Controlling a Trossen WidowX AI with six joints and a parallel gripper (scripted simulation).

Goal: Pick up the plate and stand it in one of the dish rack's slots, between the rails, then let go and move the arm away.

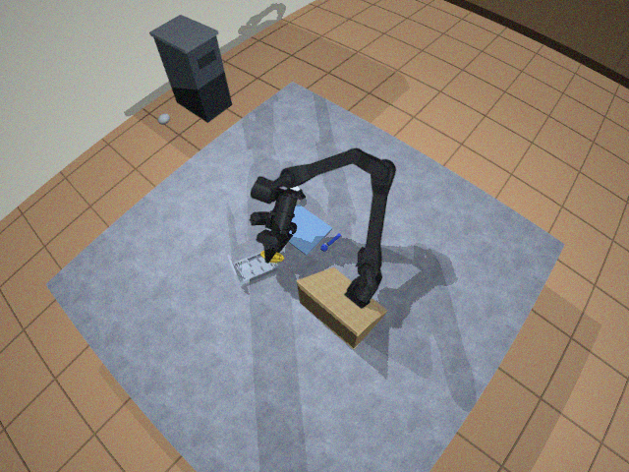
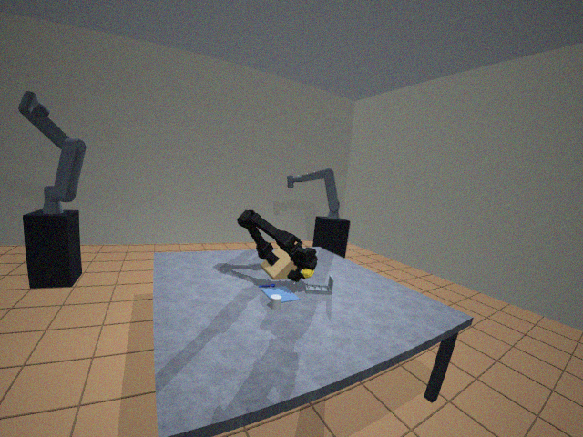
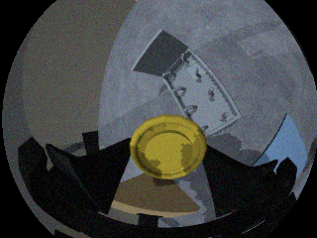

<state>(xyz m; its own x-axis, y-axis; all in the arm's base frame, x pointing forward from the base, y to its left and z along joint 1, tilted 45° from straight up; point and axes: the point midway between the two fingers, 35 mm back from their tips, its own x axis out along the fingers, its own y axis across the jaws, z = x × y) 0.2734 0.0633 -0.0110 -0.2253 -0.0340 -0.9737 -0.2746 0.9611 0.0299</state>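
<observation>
My gripper tip is now 50 mm short of the grey dish rack, 40 mm to the right of it and 60 mm above it. Also, from my gripper tip: light blue mat 40 mm ahead, 170 mm to the right, 80 mm below; then blue spoon 70 mm behind, 180 mm to the right, 80 mm below; then yellow plate 10 mm to the right, 10 mm above.
</observation>
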